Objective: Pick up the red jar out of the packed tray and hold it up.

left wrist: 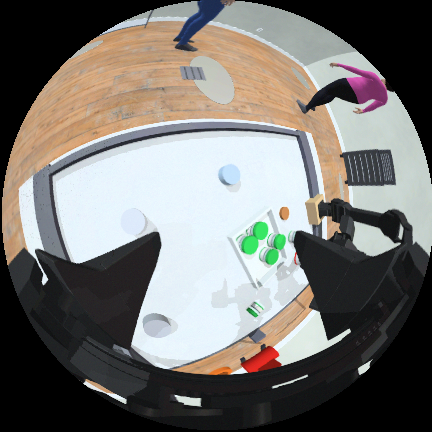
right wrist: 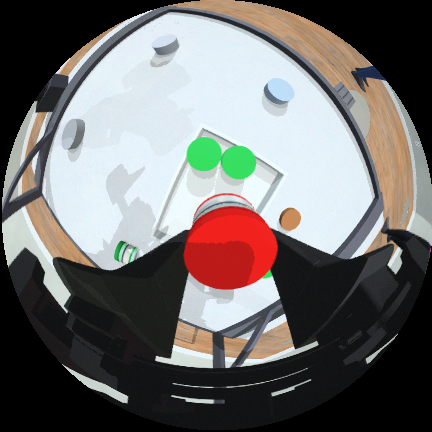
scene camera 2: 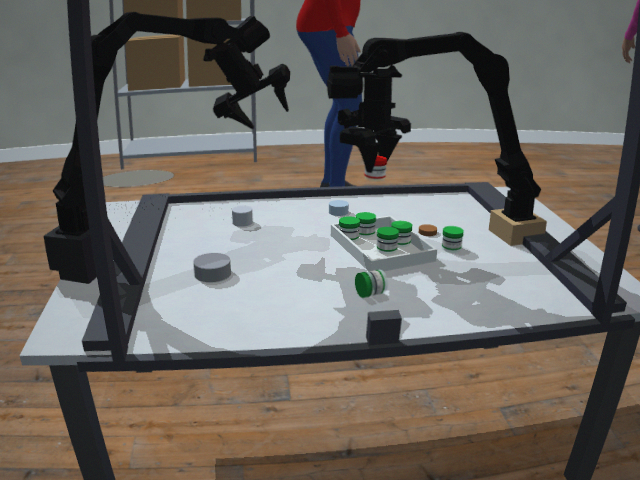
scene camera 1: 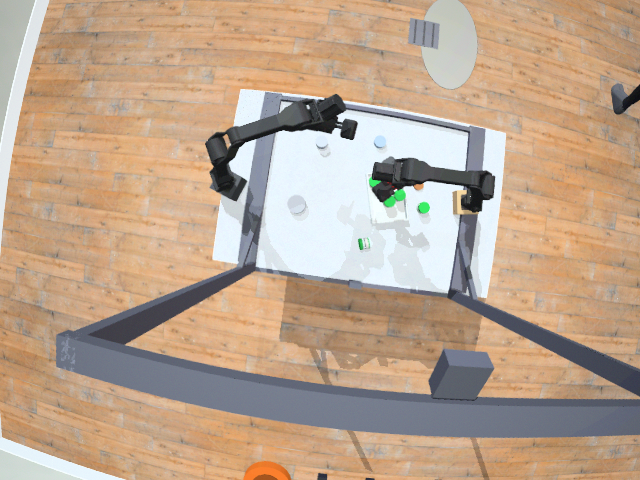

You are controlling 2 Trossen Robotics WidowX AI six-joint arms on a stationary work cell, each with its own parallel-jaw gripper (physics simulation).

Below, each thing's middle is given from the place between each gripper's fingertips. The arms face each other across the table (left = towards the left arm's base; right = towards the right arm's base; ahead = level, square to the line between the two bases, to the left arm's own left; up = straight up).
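My right hand is right at the red jar (right wrist: 229, 245). Counting from that same right hand, I find the large grey cylinder (scene camera 2: 211, 267) 90 mm behind it, 360 mm to the left of it and 160 mm below it, while the tan block (scene camera 2: 513, 229) is 360 mm to the right of it, 20 mm behind it and 140 mm below it. The white tray (right wrist: 192, 186) sits 10 mm to the right of my right hand, 30 mm behind it and 180 mm below it.
Measured from my left hand, the red jar is 200 mm to the right, 160 mm behind and 80 mm below. The tan block is 560 mm to the right of my left hand, 190 mm behind it and 220 mm below it, and the white tray is 270 mm below that hand, 220 mm to the right of it and 190 mm behind it. The large grey cylinder is 160 mm to the left of my left hand, 250 mm behind it and 240 mm below it.
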